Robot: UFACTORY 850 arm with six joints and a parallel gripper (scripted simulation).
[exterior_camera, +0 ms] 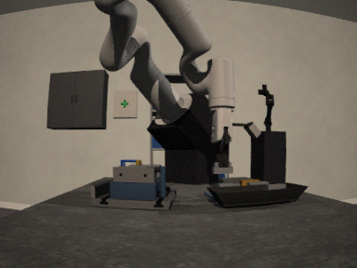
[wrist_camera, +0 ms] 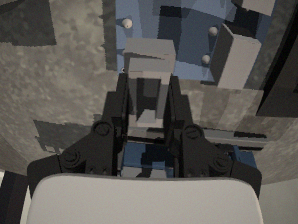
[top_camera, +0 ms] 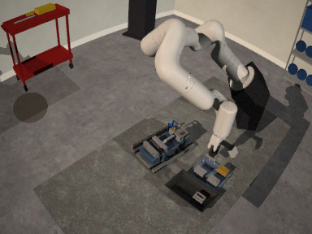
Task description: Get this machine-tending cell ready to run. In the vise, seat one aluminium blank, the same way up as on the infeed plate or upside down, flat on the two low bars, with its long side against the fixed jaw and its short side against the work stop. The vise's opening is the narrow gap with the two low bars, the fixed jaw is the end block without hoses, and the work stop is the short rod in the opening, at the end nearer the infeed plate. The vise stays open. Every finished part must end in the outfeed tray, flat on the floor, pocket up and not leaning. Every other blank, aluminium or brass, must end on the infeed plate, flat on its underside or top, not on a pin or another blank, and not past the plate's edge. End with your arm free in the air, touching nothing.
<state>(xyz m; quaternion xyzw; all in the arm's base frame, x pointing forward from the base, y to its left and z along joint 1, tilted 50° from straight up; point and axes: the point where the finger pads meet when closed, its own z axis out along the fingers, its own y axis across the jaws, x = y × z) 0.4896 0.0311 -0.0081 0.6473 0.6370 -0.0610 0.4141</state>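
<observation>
The brass blank lies 20 mm ahead of my hand, 90 mm to the left of it and 80 mm below it. Round my hand: vise (40 mm ahead, 260 mm to the right, 70 mm below).
</observation>
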